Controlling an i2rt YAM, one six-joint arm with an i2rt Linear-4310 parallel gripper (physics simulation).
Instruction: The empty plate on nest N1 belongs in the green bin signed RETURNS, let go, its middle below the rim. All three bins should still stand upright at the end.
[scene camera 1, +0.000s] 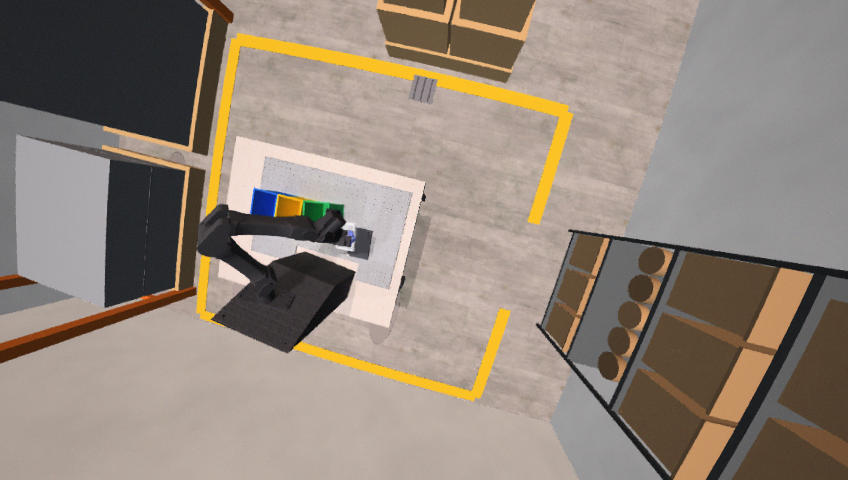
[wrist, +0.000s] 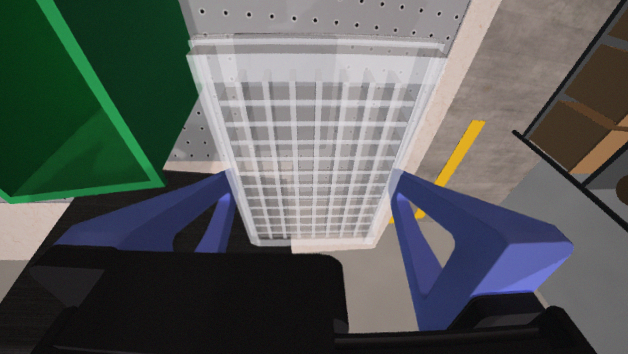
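Where they show: gripper, between the fingertips: (scene camera 1: 346, 237) (wrist: 313, 177); arm's base, origin of its link: (scene camera 1: 267, 297).
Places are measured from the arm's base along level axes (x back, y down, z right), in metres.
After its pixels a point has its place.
The clear gridded plate (scene camera 1: 351, 226) @(y 0.152, x -0.278, z 0.314 m) (wrist: 320, 130) @(y 0.159, x -0.262, z 0.288 m) is held between the two blue fingers of my gripper (scene camera 1: 349, 238) @(y 0.166, x -0.228, z 0.281 m) (wrist: 313, 177) @(y 0.166, x -0.228, z 0.281 m), which is shut on its long sides. In the wrist view the plate is raised above the table, with pegboard showing beyond its far edge. The dark nest (scene camera 1: 364, 239) @(y 0.377, x -0.193, z 0.294 m) shows partly under and beside the gripper in the scene view. The green bin (scene camera 1: 313, 209) @(y 0.289, x -0.358, z 0.063 m) (wrist: 150, 95) @(y 0.258, x -0.259, z 0.170 m) stands upright beside the plate, on its left in the wrist view. Its sign cannot be read, and the arm hides part of it.
The yellow bin (scene camera 1: 289, 205) @(y 0.298, x -0.381, z -0.072 m) and the blue bin (scene camera 1: 263, 202) @(y 0.277, x -0.399, z -0.202 m) stand upright in a row with the green one on the perforated board (scene camera 1: 380, 208) @(y 0.389, x -0.359, z 0.385 m). The arm (scene camera 1: 267, 226) @(y -0.188, x -0.302, z 0.186 m) reaches across in front of the bins. Its dark pedestal (scene camera 1: 279, 309) @(y -0.020, x 0.038, z 0.065 m) stands at the table's near edge.
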